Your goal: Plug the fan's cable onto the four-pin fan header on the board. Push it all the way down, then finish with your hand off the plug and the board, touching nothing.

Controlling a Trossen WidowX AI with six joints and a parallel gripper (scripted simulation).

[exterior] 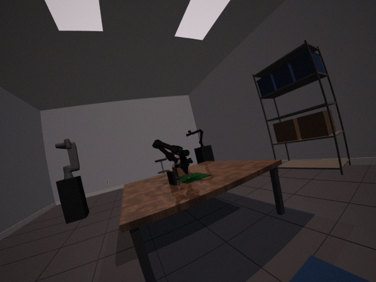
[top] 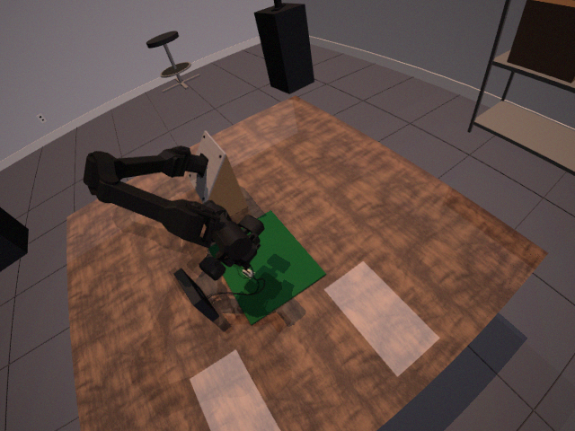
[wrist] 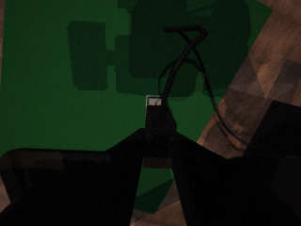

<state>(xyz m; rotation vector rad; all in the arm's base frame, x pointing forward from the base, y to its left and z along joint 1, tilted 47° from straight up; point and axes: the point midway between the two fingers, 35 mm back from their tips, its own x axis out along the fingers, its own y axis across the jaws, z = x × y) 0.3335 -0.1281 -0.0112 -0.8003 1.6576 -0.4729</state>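
The fan header lies 6 cm below my gripper tip. From my gripper tip the other things lie so: dark fan: 14 cm to the right; then fan plug: 1 cm ahead, 1 cm above; then green board: 8 cm below, 5 cm to the left, 1 cm behind.
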